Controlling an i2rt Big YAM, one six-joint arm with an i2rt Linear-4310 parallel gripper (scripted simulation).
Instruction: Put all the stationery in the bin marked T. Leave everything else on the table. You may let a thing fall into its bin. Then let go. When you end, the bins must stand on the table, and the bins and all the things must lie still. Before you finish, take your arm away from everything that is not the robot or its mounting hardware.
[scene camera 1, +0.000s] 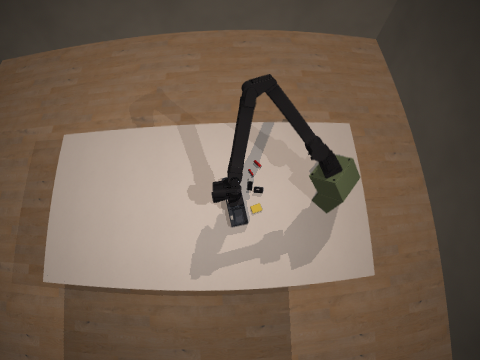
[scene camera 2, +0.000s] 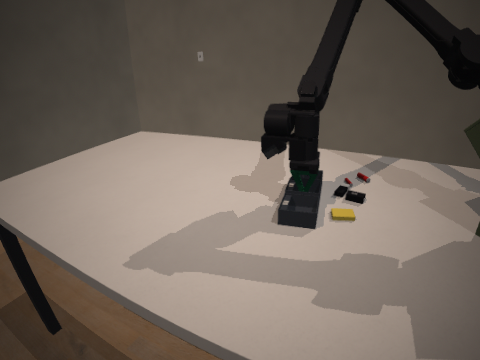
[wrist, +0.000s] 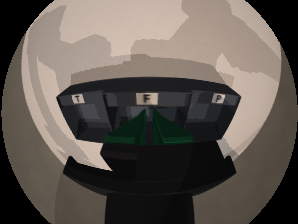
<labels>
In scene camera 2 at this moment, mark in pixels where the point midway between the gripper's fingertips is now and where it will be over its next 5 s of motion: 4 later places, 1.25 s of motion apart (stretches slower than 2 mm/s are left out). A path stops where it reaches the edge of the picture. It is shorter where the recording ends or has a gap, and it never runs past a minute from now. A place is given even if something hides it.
My gripper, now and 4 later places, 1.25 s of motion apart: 303, 193; 303, 173; 299, 188; 298, 210; 297, 202
</labels>
